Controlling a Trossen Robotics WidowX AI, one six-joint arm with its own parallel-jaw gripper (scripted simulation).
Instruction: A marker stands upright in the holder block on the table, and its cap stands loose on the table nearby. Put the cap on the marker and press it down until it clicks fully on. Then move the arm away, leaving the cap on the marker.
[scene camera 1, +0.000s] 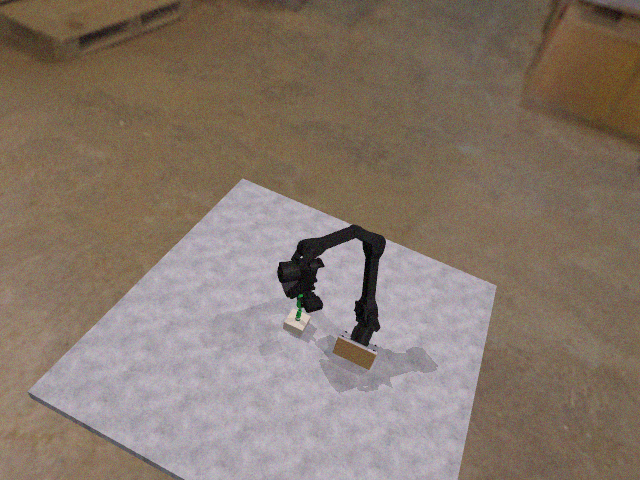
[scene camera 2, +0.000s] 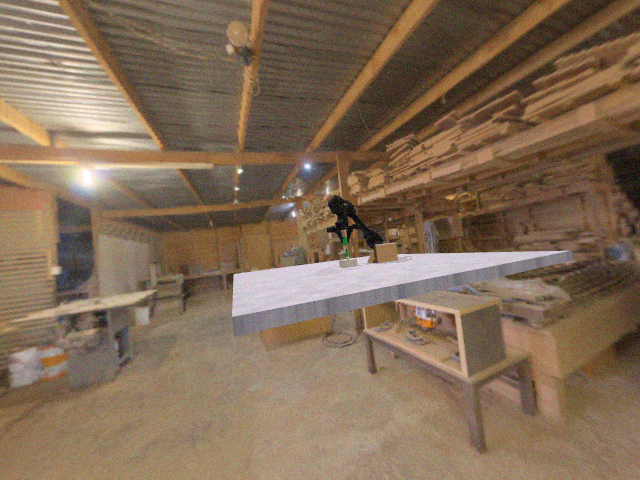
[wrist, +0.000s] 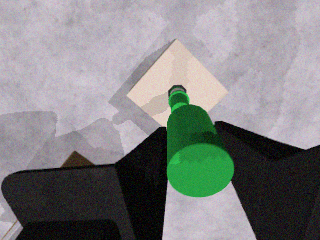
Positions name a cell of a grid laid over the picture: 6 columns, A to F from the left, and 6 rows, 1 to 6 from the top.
My gripper (scene camera 1: C4) holds a green cap (wrist: D5).
My gripper is seen too in the wrist view (wrist: D4).
